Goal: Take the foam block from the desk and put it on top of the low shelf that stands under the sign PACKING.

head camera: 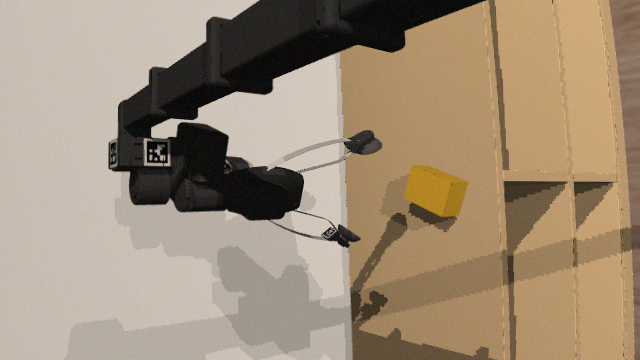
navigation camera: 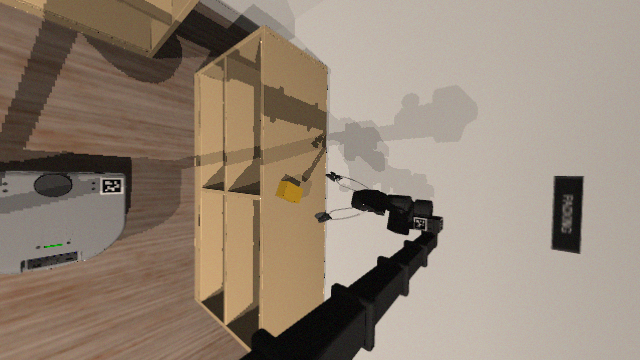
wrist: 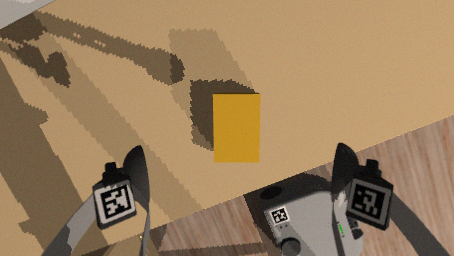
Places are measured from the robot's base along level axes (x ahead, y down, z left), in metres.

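Where they show: gripper, fingertip midpoint: [head camera: 367,190] [navigation camera: 321,195]; robot's base, origin of the base link: [navigation camera: 54,184].
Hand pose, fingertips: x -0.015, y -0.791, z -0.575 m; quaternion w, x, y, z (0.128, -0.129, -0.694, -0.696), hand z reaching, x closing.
Each offset is from my fingertips to the top centre of the thing. Level surfaces: height alone.
The yellow foam block @(dx +0.001, dy +0.136, dz +0.000 m) [head camera: 431,191] [navigation camera: 290,191] [wrist: 236,128] rests on the top of the low wooden shelf @(dy +0.181 m) [head camera: 425,110] [navigation camera: 292,250] [wrist: 325,60]. My gripper [head camera: 356,190] [navigation camera: 327,196] [wrist: 238,164] is open, its two fingertips wide apart with no thing between them. It is apart from the block, above the shelf top and toward the wall side. In the wrist view the block shows beyond the fingertips, between their lines. The dark sign PACKING @(dx -0.018, dy -0.634, dz -0.298 m) [navigation camera: 567,214] is on the wall above this shelf. The desk does not show clearly in these views.
The shelf's open compartments face my base [navigation camera: 60,215], which stands on the wood floor @(dy +0.791 m) [navigation camera: 150,280]. Another wooden shelf unit [navigation camera: 115,25] shows at the upper left of the navigation view. The pale wall [head camera: 60,225] [navigation camera: 500,300] runs along the shelf's back edge.
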